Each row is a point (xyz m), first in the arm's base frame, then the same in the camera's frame.
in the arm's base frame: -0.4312 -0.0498 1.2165
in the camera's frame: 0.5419 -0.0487 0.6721
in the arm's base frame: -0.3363 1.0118 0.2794
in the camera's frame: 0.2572 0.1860 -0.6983
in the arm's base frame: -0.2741 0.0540 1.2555
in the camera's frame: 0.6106 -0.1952 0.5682
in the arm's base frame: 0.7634 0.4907 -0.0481
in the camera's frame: -0.4023 -0.8864 -0.6413
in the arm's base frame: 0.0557 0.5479 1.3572
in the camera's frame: 0.9097 -0.4699 0.1231
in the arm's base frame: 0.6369 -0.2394 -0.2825
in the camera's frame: -0.9552 -0.8142 -0.1001
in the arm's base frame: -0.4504 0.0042 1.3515
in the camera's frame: 0.6870 -0.0496 0.6937
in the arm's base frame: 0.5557 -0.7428 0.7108
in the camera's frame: -0.3446 -0.9991 0.8163
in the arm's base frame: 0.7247 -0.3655 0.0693
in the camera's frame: -0.7253 -0.9859 0.1549
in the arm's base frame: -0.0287 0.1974 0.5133
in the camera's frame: 0.0182 -0.2674 0.0433
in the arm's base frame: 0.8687 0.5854 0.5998
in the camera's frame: 0.1907 -1.1044 -0.4395
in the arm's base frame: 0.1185 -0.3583 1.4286
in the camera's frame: 0.5112 -0.6656 0.9188
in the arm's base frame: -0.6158 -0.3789 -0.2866
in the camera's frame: -0.8947 0.3846 0.2847
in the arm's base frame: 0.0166 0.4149 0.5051
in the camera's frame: 0.1151 -0.2808 -0.1564
